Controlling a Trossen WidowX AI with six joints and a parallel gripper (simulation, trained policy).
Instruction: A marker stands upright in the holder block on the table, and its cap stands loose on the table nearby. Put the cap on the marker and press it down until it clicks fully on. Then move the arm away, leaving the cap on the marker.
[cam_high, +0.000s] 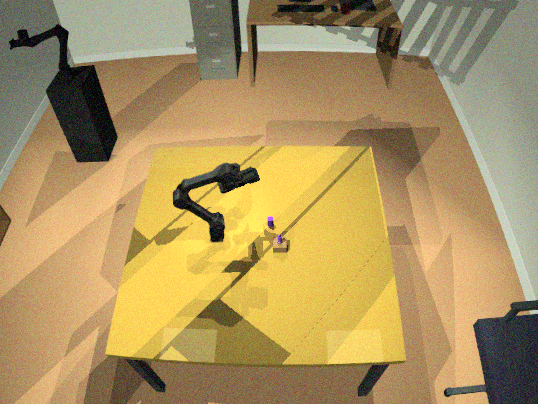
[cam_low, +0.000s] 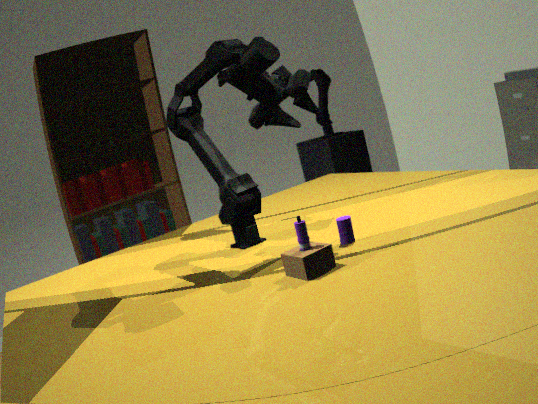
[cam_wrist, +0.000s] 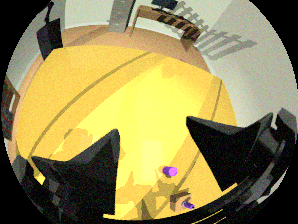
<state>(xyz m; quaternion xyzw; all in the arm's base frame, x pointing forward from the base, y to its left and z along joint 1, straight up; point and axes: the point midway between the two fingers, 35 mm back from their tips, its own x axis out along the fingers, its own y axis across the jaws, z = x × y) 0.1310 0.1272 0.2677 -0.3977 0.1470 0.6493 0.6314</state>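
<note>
The purple cap lies 13 cm ahead of my gripper tip, 8 cm to the right of it and 22 cm below it. The rest, counted from my gripper tip: holder block: 17 cm ahead, 21 cm to the right, 22 cm below.
</note>
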